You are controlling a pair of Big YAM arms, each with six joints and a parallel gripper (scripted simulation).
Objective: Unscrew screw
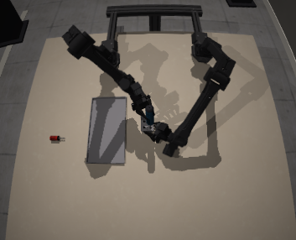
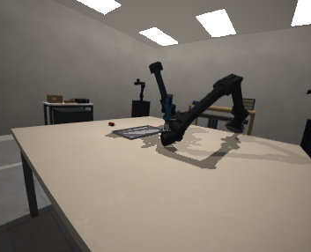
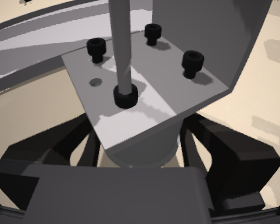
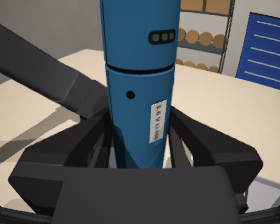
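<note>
Now: left hand 10 mm below the joint module. Round my left hand: grey bracket 50 mm above; flat grey tray 240 mm to the right, 30 mm behind, 20 mm below; red-handled tool 550 mm to the right, 10 mm below.
</note>
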